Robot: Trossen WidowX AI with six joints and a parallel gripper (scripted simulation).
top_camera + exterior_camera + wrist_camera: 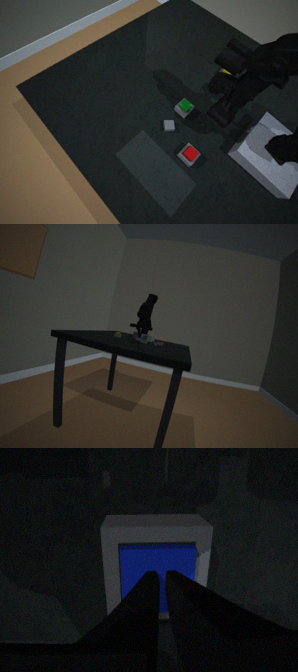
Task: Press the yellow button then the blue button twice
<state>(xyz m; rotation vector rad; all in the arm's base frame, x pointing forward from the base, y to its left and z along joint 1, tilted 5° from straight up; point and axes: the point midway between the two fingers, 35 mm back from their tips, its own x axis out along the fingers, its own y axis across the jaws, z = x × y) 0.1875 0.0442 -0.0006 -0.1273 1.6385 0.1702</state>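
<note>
My gripper tip is now 1 cm above the blue button. From my gripper tip the other things lie so: small grey block 6 cm ahead, 17 cm to the left, 2 cm below; then green button 8 cm ahead, 9 cm to the left; then yellow button 11 cm ahead, 15 cm to the right, 1 cm below.
</note>
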